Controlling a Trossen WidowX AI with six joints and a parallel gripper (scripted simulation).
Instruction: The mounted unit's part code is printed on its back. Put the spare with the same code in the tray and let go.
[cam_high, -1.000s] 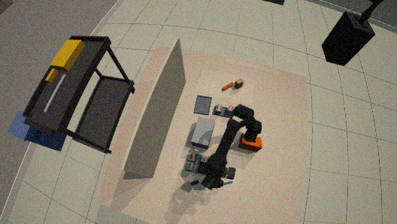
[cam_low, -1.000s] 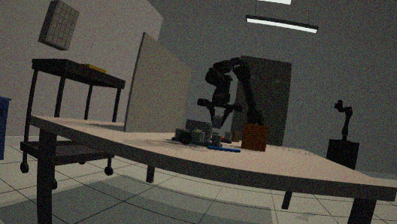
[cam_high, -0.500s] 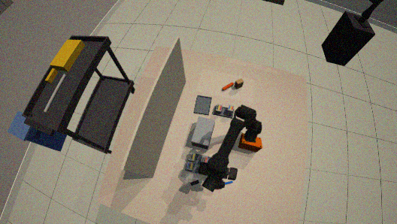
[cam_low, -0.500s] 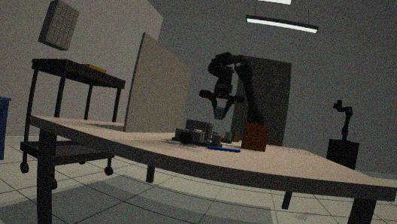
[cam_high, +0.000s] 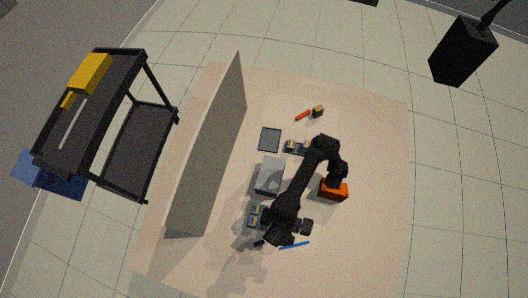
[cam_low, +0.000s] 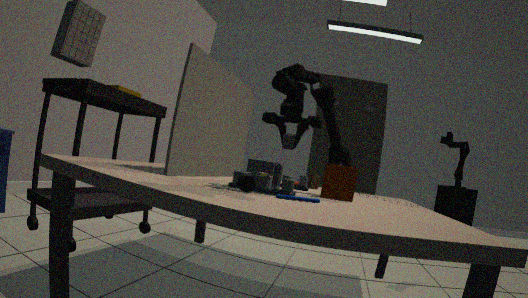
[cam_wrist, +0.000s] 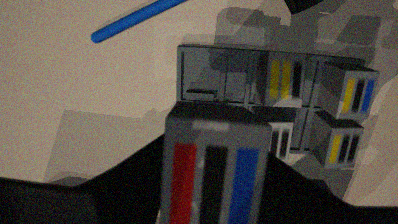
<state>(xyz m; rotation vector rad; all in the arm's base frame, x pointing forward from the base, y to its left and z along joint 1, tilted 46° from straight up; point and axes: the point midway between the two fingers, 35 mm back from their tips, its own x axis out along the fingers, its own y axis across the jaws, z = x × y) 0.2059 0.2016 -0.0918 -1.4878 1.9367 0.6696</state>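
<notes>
Right now my gripper tip is 43 cm to the left of the flat grey tray, 15 cm above it and 12 cm short of it. The rest, counted from my gripper tip: black spare (11 cm below, 7 cm ahead); then black object (13 cm below, 10 cm ahead, 8 cm to the left); then blue pen (15 cm below, 7 cm to the left, 6 cm behind).
</notes>
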